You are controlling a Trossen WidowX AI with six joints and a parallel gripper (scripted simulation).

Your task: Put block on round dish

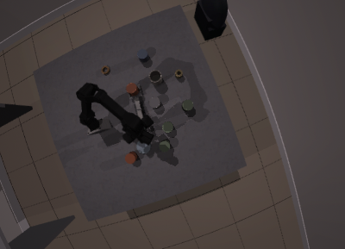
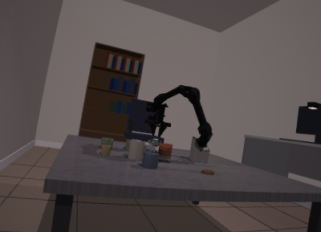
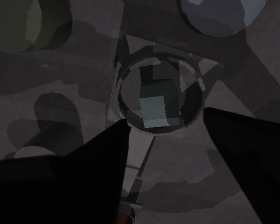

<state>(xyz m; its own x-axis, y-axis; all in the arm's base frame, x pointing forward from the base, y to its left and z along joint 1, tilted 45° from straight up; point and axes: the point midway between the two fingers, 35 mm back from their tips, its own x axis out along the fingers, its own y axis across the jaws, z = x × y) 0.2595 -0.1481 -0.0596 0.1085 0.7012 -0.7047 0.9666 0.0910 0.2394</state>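
Now: the teal block 30 mm below my gripper tip. Also, from my gripper tip: balance: 30 mm ahead, 120 mm to the left, 80 mm below; then grey-blue round dish: 70 mm behind, 110 mm to the right, 120 mm below; then orange cup: 180 mm behind, 160 mm to the right, 80 mm below.
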